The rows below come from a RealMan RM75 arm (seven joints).
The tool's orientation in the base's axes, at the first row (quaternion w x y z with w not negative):
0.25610, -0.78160, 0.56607, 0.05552
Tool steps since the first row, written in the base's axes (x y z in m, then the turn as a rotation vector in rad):
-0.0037, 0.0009, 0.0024, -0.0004, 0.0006, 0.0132
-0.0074, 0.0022, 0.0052, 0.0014, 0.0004, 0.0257
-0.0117, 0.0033, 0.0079, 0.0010, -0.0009, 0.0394
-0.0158, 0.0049, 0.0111, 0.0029, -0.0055, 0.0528
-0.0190, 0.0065, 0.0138, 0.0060, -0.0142, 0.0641
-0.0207, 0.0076, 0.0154, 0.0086, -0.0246, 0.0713
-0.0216, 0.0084, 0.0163, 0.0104, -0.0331, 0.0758
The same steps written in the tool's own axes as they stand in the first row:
-0.0030, 0.0024, -0.0024, -0.0056, -0.0042, -0.0112
-0.0065, 0.0045, -0.0050, -0.0095, -0.0100, -0.0217
-0.0099, 0.0073, -0.0077, -0.0137, -0.0140, -0.0342
-0.0140, 0.0096, -0.0105, -0.0142, -0.0192, -0.0475
-0.0175, 0.0112, -0.0128, -0.0099, -0.0239, -0.0607
-0.0196, 0.0120, -0.0140, -0.0028, -0.0263, -0.0712
-0.0210, 0.0123, -0.0146, 0.0035, -0.0275, -0.0786

